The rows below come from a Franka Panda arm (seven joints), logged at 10 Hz.
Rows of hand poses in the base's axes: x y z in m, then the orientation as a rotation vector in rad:
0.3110 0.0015 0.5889 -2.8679 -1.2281 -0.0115
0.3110 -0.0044 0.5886 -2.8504 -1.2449 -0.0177
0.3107 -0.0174 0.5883 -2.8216 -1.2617 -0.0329
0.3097 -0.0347 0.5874 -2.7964 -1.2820 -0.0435
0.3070 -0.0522 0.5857 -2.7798 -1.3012 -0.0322
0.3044 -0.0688 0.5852 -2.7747 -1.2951 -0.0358
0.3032 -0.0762 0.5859 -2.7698 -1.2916 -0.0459
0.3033 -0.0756 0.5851 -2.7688 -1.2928 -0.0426
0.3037 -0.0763 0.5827 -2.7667 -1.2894 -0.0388
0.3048 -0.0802 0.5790 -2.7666 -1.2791 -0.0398
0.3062 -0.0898 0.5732 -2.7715 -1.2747 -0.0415
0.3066 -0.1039 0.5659 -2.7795 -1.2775 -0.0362
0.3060 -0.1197 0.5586 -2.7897 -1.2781 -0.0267
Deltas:
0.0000 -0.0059 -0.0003 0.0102 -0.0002 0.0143
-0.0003 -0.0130 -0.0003 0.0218 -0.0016 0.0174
-0.0010 -0.0173 -0.0009 0.0161 -0.0010 0.0187
-0.0027 -0.0175 -0.0017 0.0035 0.0090 0.0162
-0.0026 -0.0166 -0.0005 0.0075 0.0009 -0.0022
-0.0012 -0.0074 0.0007 0.0080 -0.0035 -0.0009
0.0001 0.0006 -0.0008 -0.0005 0.0021 0.0011
0.0004 -0.0007 -0.0024 0.0020 0.0037 -0.0013
0.0011 -0.0039 -0.0037 0.0042 0.0015 -0.0061
0.0014 -0.0096 -0.0058 -0.0020 -0.0019 -0.0040
0.0004 -0.0141 -0.0073 -0.0091 -0.0003 -0.0005
-0.0006 -0.0158 -0.0073 -0.0112 0.0019 -0.0023

